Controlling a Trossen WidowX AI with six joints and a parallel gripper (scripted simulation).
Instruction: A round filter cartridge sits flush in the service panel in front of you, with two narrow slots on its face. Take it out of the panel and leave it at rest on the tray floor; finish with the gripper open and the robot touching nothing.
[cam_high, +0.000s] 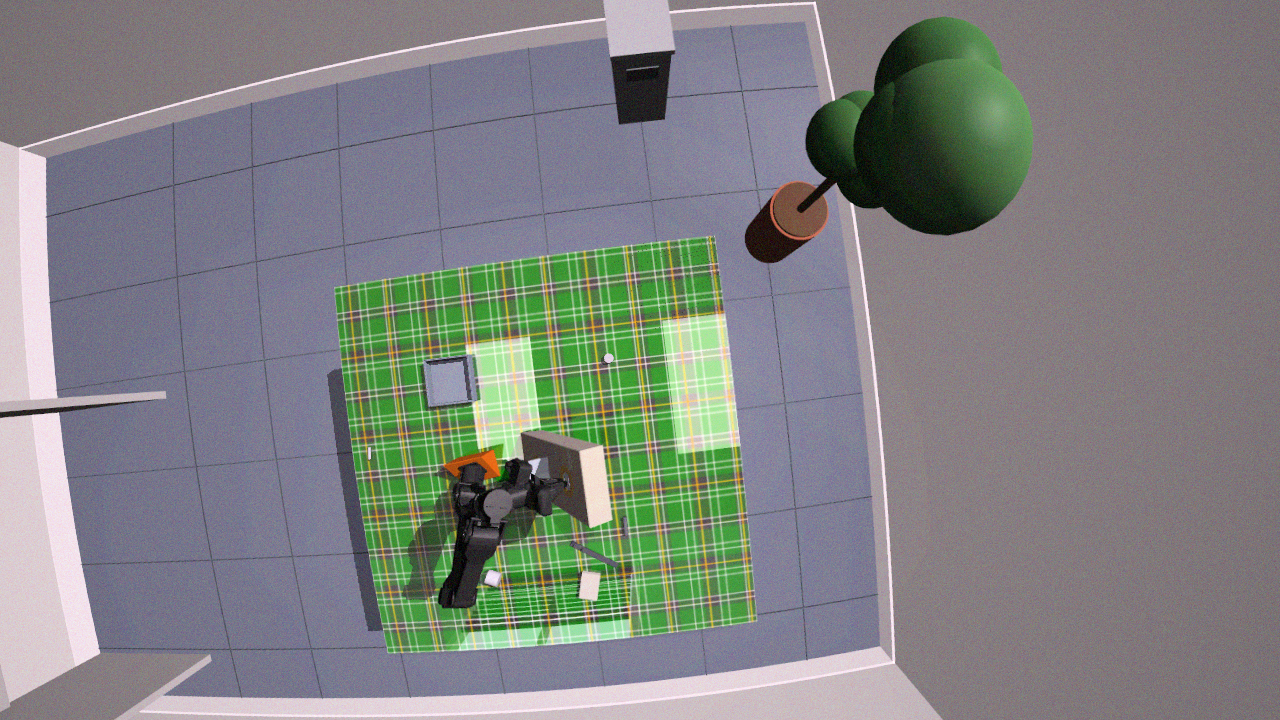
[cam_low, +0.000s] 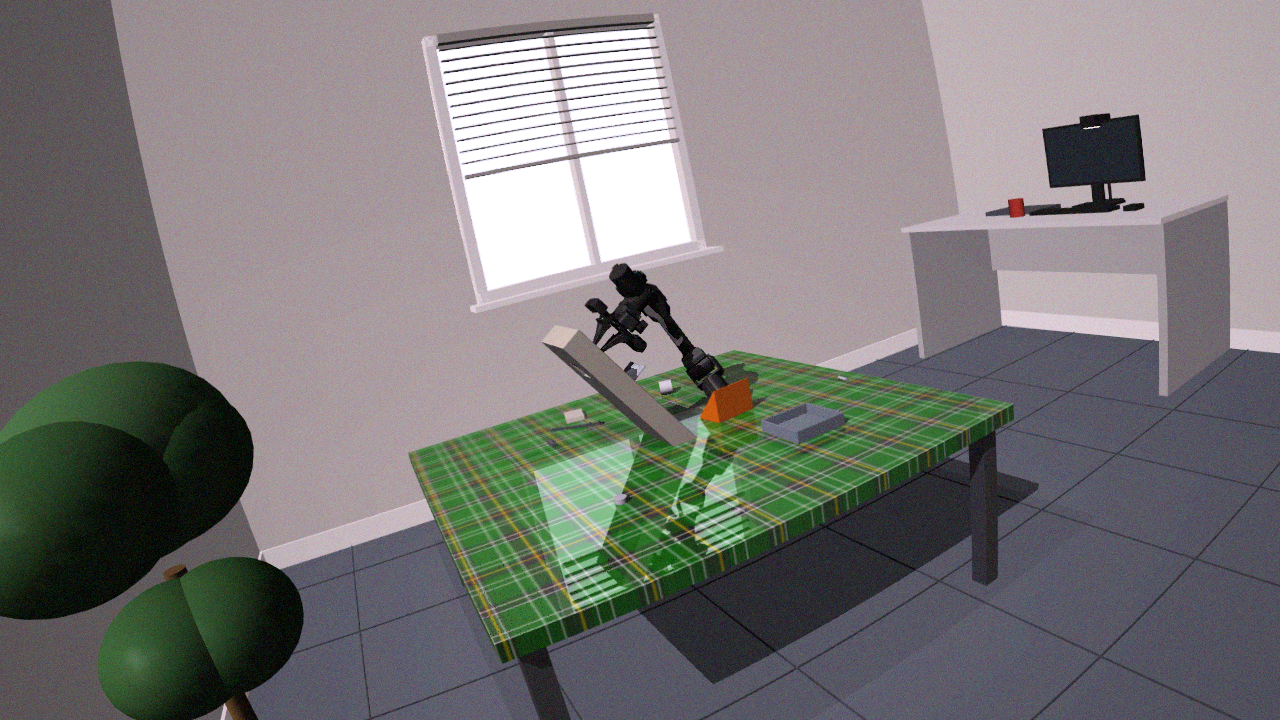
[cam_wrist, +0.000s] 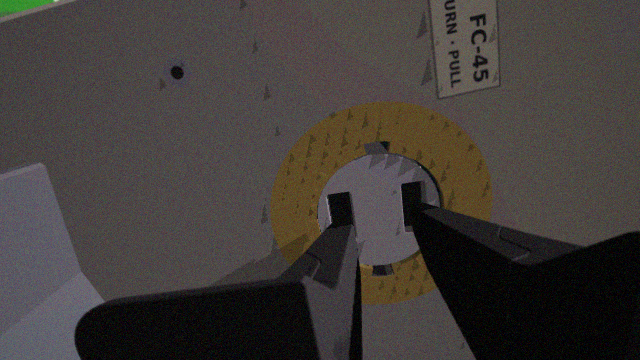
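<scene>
The round filter cartridge is 2 cm ahead of my gripper tip and 1 cm below it. Also, from my gripper tip: grey tray: 34 cm behind, 35 cm to the left, 27 cm below.
</scene>
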